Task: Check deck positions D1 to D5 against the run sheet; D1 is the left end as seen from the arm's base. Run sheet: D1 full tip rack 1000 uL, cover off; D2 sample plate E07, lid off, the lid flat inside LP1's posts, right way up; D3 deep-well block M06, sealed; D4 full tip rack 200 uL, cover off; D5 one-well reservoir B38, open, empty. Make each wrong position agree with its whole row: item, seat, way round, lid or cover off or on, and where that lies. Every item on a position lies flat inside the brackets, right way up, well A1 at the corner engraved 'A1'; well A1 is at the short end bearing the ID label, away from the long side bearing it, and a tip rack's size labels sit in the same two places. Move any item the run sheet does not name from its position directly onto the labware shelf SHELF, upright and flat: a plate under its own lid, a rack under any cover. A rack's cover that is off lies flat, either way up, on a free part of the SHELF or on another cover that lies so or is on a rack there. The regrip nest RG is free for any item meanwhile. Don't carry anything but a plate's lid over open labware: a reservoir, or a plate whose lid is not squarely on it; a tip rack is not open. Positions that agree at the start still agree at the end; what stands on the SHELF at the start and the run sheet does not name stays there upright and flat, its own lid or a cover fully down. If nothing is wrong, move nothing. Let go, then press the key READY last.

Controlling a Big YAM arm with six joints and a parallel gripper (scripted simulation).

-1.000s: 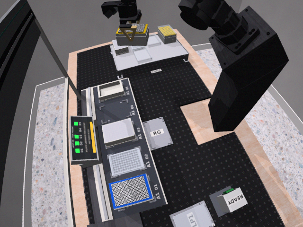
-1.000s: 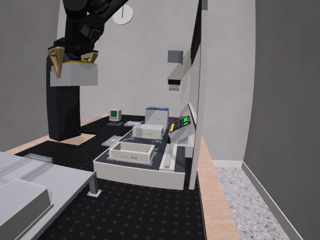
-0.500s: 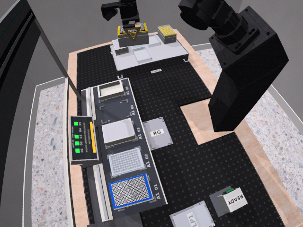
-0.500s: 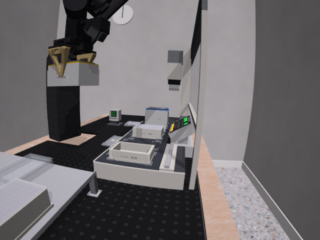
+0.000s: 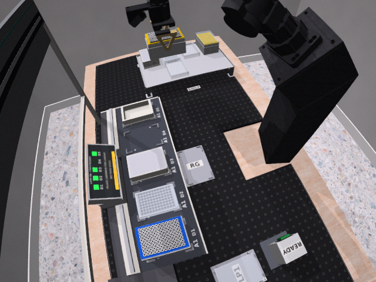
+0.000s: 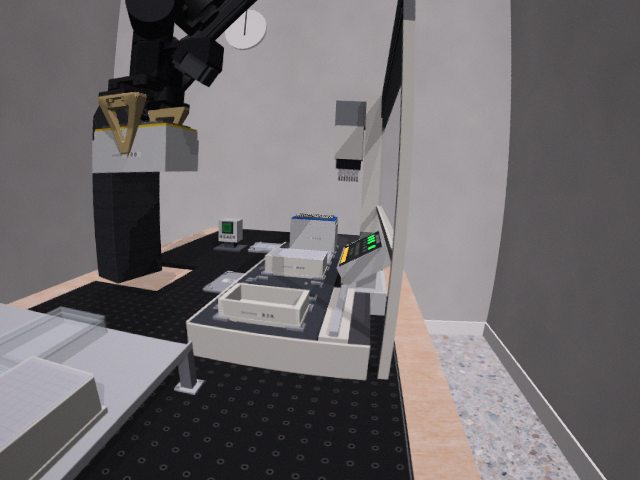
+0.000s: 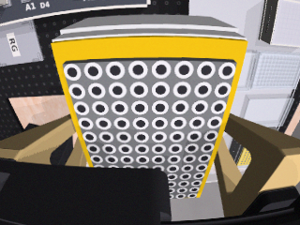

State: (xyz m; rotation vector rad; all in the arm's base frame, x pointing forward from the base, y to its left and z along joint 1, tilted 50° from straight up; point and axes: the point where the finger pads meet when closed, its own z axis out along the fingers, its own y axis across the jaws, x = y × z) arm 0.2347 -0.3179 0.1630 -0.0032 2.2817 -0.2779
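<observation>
My gripper is now 170 mm short of the one-well reservoir, 50 mm to the right of it and 240 mm above it. Round my hand: regrip nest 40 mm ahead, 340 mm to the left, 300 mm below; shelf 140 mm behind, 200 mm to the right, 250 mm below; yellow-rimmed tip rack 10 mm behind, 10 mm above.
</observation>
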